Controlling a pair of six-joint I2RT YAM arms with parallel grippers.
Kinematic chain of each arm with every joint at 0, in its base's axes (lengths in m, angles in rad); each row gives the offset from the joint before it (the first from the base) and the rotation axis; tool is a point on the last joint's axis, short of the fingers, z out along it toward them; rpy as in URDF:
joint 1: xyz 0 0 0.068 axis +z
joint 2: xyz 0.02 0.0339 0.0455 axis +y
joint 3: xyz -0.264 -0.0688 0 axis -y
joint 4: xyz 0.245 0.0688 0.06 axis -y
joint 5: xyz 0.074 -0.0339 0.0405 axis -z
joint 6: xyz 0.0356 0 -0.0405 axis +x
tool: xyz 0 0 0 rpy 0 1.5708 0
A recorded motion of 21 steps. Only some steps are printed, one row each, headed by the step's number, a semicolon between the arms.
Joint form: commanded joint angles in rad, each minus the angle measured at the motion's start. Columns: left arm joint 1, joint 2, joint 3, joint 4, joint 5, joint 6; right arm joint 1, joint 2, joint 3, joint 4, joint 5, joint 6.
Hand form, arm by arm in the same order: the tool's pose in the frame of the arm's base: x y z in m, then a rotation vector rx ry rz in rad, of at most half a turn. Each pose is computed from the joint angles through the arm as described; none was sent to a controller.
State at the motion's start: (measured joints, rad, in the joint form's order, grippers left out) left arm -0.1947 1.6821 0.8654 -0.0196 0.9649 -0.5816; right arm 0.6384 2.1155 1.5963 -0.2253 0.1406 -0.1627
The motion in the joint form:
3: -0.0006 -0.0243 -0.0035 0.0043 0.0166 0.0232; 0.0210 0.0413 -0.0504 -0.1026 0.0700 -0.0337
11: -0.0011 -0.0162 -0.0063 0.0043 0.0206 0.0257; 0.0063 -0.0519 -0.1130 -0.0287 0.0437 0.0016
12: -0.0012 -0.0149 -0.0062 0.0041 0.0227 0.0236; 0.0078 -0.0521 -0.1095 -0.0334 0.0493 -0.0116
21: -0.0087 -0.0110 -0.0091 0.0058 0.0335 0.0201; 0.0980 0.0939 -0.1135 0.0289 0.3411 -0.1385
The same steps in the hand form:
3: 0.3099 -0.0915 0.1754 0.0691 2.4148 -1.5209; 0.3724 0.2792 0.1543 -0.9511 2.2918 -0.0691
11: 0.3097 -0.0917 0.1723 0.0675 2.4230 -1.5266; 0.3683 0.2688 0.1812 -0.8569 2.2275 0.0064
12: 0.3097 -0.0918 0.1720 0.0653 2.4246 -1.5303; 0.3682 0.2693 0.1820 -0.8709 2.2219 -0.0060
21: 0.3085 -0.0942 0.1703 0.0730 2.4307 -1.5488; 0.3549 0.2994 0.1234 -1.0114 2.1678 -0.3990

